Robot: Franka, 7 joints.
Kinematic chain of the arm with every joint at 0, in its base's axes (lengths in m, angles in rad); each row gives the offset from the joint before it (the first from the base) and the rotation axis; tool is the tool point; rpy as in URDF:
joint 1: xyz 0 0 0.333 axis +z
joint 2: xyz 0 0 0 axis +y
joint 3: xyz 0 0 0.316 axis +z
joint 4: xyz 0.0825 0 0 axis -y
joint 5: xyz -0.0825 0 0.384 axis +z
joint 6: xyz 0 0 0 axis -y
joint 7: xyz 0.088 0 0 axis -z
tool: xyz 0 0 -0.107 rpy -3.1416 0 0
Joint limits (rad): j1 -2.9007..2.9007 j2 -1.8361..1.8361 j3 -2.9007..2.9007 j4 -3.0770..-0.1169 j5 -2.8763..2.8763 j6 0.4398..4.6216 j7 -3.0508..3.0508
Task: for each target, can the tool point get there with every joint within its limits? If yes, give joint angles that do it. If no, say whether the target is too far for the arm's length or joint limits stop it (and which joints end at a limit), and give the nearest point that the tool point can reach.
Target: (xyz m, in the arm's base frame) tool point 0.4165 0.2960 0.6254
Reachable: yes | joints -1.4467 -0.0845 1.7792 -1.6155 -2.0951 3.8914 -2.0025
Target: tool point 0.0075 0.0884 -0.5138
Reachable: no: joint limits stop it (at a limit: joint 2) | nearest point 0.0117 0.1375 -0.3405 | short by 0.180 m
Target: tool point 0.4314 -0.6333 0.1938
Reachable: yes | joints 1.5747 -1.2004 -2.2207 -1.3830 0.4906 2.8758 -1.3636
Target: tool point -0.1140 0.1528 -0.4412
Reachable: no: joint limits stop it (at a limit: joint 2) | nearest point -0.1218 0.1633 -0.3548 | short by 0.087 m
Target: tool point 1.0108 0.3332 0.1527
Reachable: no: too far | nearest point 0.8033 0.2648 0.1897 | short by 0.222 m
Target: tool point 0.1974 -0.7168 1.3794
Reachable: no: too far | nearest point 0.1319 -0.4791 1.0323 | short by 0.426 m
